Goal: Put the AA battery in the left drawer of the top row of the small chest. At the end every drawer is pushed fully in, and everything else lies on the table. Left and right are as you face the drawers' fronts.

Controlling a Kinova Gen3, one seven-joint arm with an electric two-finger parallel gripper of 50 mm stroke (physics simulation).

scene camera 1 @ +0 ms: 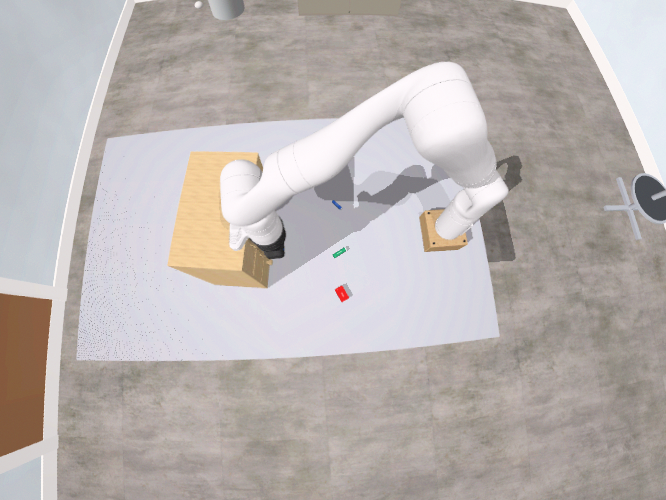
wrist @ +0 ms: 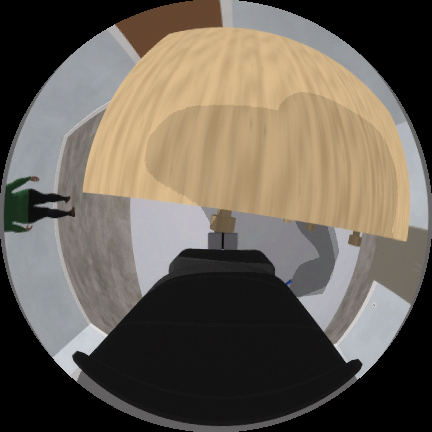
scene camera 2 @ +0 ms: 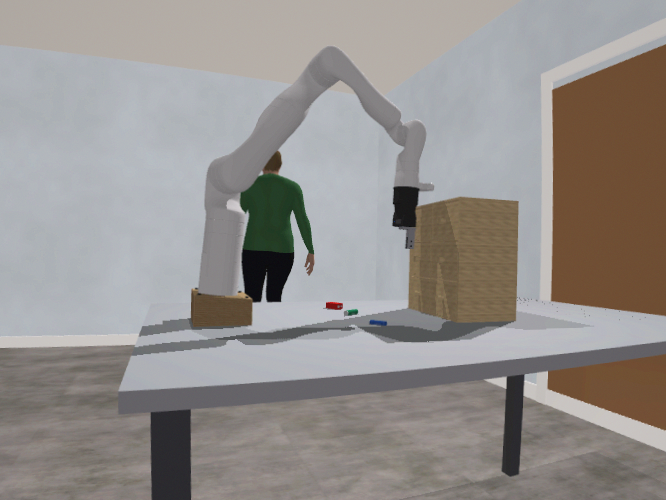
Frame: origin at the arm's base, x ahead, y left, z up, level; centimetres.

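Seen in the pictures: gripper, fingertip midpoint: (scene camera 1: 270, 252) (wrist: 222, 233) (scene camera 2: 409, 248); arm's base, link origin: (scene camera 1: 448, 226) (scene camera 2: 218, 293).
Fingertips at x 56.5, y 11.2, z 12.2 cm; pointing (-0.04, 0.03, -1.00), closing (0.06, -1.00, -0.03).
Pixels of each thing's top centre, then the offset from my fingertips to it. "spot": a spot on its surface instead. Level surfaces: height alone.
- small wooden chest, top centre: (wrist: 346, 96) (scene camera 1: 213, 206) (scene camera 2: 459, 204) dx +12.1, dy -8.1, dz +13.4 cm
- left-hand knob, surface spot: (wrist: 223, 223) spot: dx +2.5, dy -0.1, dz +8.5 cm
- slim blue cylinder, top centre: (scene camera 2: 377, 320) (wrist: 286, 285) (scene camera 1: 337, 204) dx -19.5, dy -21.4, dz -17.9 cm
- table, surface height: dz -18.9 cm
- green object, top centre: (scene camera 2: 350, 309) (scene camera 1: 340, 251) dx -20.0, dy -4.2, dz -17.5 cm
- red block, top centre: (scene camera 2: 334, 302) (scene camera 1: 341, 293) dx -20.2, dy +9.6, dz -17.2 cm
The small wooden chest (scene camera 1: 201, 215) (scene camera 2: 486, 258) (wrist: 250, 70) has its drawer fronts towards the arm's base; no drawer is visibly pulled out, though the fronts are partly hidden. My gripper (scene camera 2: 409, 244) (wrist: 222, 233) is shut and empty, pointing down in front of the chest. Its fingertips are close to a left-hand knob (wrist: 223, 223); contact cannot be told. In scene camera 1 the fingertips are hidden. A slim blue cylinder (scene camera 1: 336, 204) (scene camera 2: 378, 322) (wrist: 289, 283), apparently the AA battery, lies on the table (scene camera 1: 408, 301) (scene camera 2: 322, 371).
A green object (scene camera 1: 339, 252) (scene camera 2: 351, 312) with a pale end and a red block (scene camera 1: 342, 293) (scene camera 2: 334, 305) lie on the table between the chest and the arm's wooden base block (scene camera 1: 430, 243) (scene camera 2: 221, 314). More knobs (wrist: 355, 239) (wrist: 310, 226) stick out from the chest front, further right. A person (scene camera 2: 271, 215) stands beyond the table.
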